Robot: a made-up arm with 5 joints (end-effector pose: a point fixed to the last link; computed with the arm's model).
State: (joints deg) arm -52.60 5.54 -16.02 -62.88 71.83
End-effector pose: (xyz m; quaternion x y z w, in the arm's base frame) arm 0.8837 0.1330 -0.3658 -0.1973 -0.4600 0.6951 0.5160
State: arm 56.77 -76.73 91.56 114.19 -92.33
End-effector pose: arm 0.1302 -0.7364 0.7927 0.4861 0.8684 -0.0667 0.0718
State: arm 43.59 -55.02 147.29 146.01 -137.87
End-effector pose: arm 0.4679 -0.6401 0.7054 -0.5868 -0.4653 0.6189 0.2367
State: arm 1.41 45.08 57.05 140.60 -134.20
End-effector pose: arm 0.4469 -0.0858 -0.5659 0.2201 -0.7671 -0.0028 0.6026
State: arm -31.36 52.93 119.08 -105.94 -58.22
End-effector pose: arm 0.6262 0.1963 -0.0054 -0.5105 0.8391 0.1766 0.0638
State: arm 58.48 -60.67 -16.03 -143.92 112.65
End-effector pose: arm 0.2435 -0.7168 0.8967 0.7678 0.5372 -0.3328 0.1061
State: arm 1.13 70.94 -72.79 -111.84 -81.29
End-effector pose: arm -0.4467 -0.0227 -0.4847 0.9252 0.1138 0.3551 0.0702
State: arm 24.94 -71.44 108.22 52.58 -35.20
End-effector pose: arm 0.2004 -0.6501 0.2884 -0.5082 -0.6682 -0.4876 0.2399
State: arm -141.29 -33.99 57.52 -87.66 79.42
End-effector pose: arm -0.2700 0.7747 0.7253 0.0869 0.8603 -0.3531 0.3572
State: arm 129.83 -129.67 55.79 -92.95 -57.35
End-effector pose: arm -0.3892 0.4924 0.5450 -0.4830 0.1687 -0.6856 0.5179
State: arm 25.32 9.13 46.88 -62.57 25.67
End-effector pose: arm 0.2499 -0.8861 0.0678 -0.4192 0.2480 0.3869 0.7830
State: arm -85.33 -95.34 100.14 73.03 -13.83
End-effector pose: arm 0.5490 0.4410 0.4569 0.4255 -0.6542 -0.4418 0.4425
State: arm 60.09 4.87 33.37 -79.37 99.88
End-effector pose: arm -0.0618 -0.9613 0.1754 -0.7600 0.0504 0.3276 0.5591
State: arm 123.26 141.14 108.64 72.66 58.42
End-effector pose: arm -0.2236 0.2728 0.4683 -0.3652 0.6804 0.0387 0.6342
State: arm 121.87 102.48 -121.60 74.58 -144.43
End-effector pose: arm -0.2526 0.1472 -0.2071 0.4836 0.1556 0.1857 0.8411
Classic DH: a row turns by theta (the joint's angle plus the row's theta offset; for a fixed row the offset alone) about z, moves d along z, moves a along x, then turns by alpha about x. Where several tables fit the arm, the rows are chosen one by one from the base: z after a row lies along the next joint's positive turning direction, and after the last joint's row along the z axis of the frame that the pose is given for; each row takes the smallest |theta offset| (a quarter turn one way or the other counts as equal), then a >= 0, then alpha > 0; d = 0 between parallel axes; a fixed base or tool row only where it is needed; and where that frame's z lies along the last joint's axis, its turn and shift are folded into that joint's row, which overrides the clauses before.
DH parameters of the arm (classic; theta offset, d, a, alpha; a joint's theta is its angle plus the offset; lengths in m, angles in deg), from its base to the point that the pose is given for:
base (fixed): 0 0 0 180
joint 1: 0 -0.2049 0.1022 90
joint 2: 90 -0.1096 0.2372 -90
joint 3: 90 -0.4401 0.0793 90
joint 4: 0 0.1193 0.112 -90
joint 5: 0 0.366 0.07 -90
tool (fixed): 90 -0.2369 0 0

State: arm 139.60 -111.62 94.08 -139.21 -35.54
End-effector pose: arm -0.0984 0.4947 0.8605 0.0643 0.4773 -0.7900 0.3794
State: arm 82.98 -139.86 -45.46 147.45 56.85
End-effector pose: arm 0.2784 0.3132 0.6257 0.4129 -0.3723 -0.7030 0.4435
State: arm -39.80 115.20 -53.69 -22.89 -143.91
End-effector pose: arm -0.0366 -0.3167 0.2840 0.6166 0.1687 -0.7662 0.0657
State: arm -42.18 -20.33 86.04 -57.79 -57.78
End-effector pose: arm 0.4841 -0.1533 0.3712 -0.3298 0.1968 0.4325 0.8158
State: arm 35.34 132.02 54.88 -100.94 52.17
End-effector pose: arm -0.6965 -0.1139 -0.3884 0.5801 0.1858 0.7026 0.3678
